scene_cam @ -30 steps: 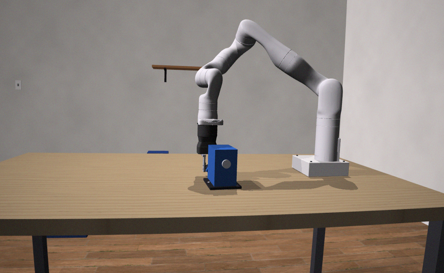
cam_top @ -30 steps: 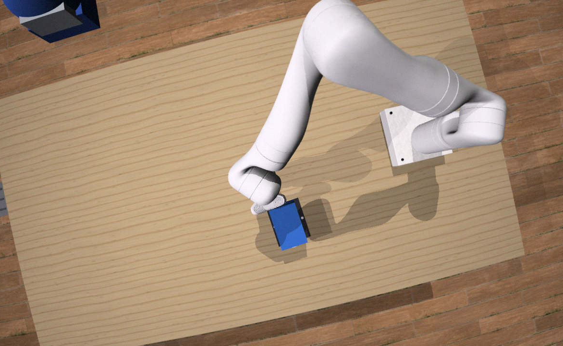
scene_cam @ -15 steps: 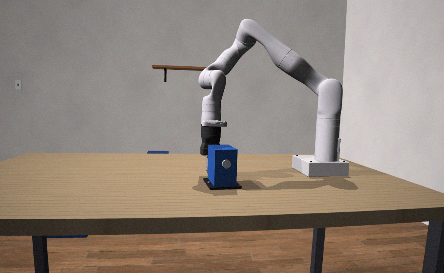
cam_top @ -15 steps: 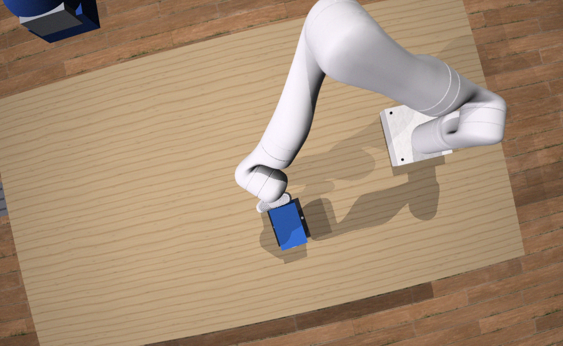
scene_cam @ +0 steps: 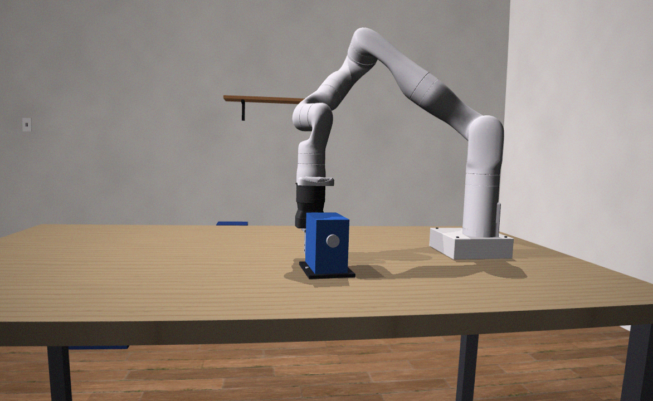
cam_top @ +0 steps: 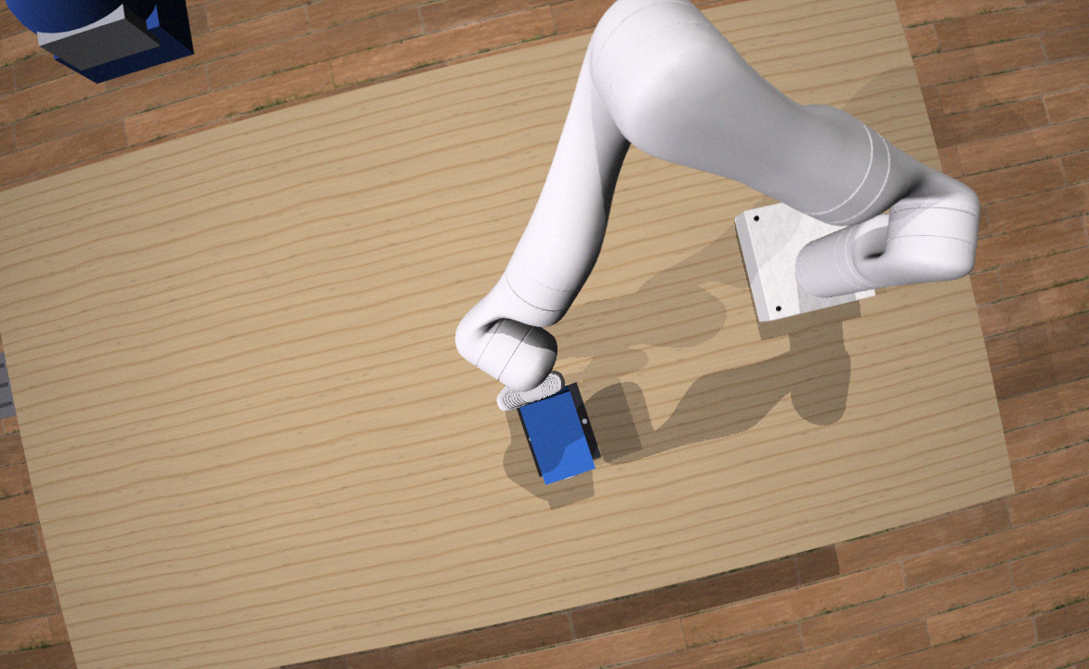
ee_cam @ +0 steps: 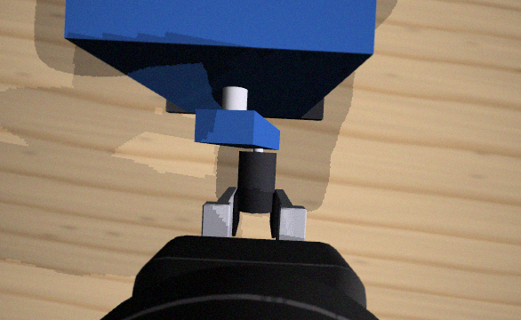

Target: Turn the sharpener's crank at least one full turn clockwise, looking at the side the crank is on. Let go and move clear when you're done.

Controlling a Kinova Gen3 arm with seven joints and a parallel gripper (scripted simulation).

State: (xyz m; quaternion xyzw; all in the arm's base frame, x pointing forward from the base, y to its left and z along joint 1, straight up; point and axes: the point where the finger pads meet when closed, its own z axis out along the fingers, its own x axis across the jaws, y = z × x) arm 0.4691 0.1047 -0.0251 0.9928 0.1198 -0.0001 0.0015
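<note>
The black handle lies 20 mm to the left of my hand. Round my hand: crank (20 mm to the left, 10 mm behind, 10 mm above).
</note>
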